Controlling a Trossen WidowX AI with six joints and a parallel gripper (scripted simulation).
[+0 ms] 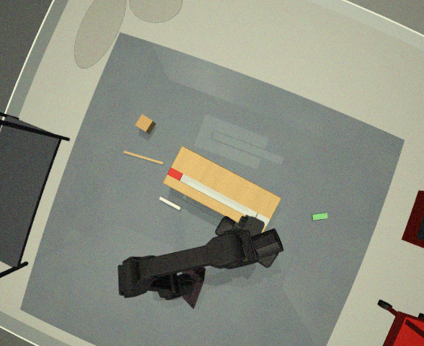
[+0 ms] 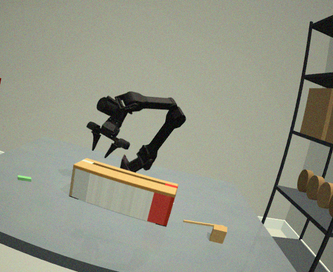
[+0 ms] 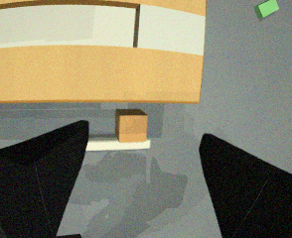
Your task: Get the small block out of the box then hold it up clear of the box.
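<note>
My gripper tip is 14 cm above the tan block, 4 cm past it and 2 cm to the left of it. From my gripper tip the other things lie so: box: 13 cm to the left, 9 cm below, 7 cm ahead; thin tan stick: 46 cm to the left, 15 cm below, 14 cm ahead.
</note>
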